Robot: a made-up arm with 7 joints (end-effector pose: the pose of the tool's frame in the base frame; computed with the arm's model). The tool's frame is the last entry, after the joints. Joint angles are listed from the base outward.
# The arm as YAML. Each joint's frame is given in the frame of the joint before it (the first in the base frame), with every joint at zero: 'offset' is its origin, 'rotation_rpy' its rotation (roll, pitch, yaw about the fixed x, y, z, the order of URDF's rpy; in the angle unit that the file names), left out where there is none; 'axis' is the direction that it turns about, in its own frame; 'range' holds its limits. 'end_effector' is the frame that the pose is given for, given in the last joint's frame.
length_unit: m
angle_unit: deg
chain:
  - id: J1
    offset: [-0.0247, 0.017, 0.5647]
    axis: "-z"
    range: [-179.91, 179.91]
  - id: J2
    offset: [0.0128, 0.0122, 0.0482]
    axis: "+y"
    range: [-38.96, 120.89]
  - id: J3
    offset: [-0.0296, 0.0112, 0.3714]
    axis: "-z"
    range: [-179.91, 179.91]
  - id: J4
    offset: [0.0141, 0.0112, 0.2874]
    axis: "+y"
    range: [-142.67, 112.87]
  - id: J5
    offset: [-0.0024, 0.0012, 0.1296]
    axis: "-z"
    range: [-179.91, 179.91]
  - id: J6
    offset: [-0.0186, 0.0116, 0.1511]
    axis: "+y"
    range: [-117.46, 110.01]
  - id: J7
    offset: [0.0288, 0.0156, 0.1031]
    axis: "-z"
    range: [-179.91, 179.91]
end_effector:
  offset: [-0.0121, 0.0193, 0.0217]
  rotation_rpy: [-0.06, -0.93, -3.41]
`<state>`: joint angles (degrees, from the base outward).
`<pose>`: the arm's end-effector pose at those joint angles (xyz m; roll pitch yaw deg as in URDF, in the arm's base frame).
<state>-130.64 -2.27 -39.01 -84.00 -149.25 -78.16 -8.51</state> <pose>0.2955 0.0074 1.3895 -28.83 7.76 -11.33</pose>
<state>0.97 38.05 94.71 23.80 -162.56 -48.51 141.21</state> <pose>0.5379 -0.2030 1.4481 -23.44 60.72 -119.65</pose>
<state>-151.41 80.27 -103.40 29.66 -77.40 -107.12 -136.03</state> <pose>-0.9115 0.3152 0.6988 -177.74 -4.51 47.02</pose>
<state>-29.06 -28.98 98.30 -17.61 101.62 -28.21 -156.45</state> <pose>-0.4785 -0.1083 1.5519 -3.89 -5.75 -23.52</pose>
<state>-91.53 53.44 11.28 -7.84 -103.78 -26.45 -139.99</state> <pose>-0.0393 0.8378 1.3020 -50.47 -15.53 -42.22</pose>
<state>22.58 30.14 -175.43 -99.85 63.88 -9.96 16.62</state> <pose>0.5397 -0.2803 0.9713 133.13 4.47 51.88</pose>
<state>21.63 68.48 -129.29 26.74 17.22 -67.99 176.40</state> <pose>0.8601 -0.2817 1.1070 -82.18 36.85 -147.34</pose>
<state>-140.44 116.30 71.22 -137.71 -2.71 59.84 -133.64</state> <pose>-0.5895 0.1048 0.4850 80.28 18.04 -61.76</pose>
